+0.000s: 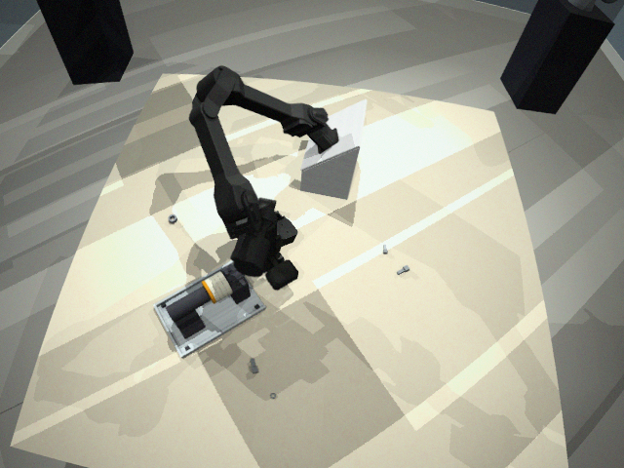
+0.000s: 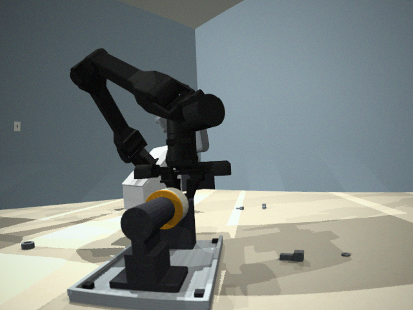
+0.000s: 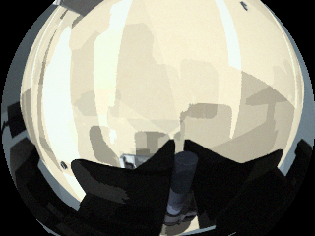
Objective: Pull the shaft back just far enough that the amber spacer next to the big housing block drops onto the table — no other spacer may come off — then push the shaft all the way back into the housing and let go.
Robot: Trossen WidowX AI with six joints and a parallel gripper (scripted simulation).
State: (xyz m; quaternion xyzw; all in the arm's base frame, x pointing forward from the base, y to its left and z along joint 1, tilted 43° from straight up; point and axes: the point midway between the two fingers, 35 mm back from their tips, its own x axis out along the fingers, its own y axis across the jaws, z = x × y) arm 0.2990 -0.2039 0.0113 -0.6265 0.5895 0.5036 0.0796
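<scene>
Now: gripper tip 6 cm to the left of the grey-blue shaft, 4 cm short of it and 3 cm below it. The rest, counted from my gripper tip: nut (26 cm to the right, 16 cm behind, 4 cm below); cream spacer (10 cm to the right, 6 cm ahead, 3 cm above); amber spacer (12 cm to the right, 8 cm ahead, 3 cm above).
</scene>
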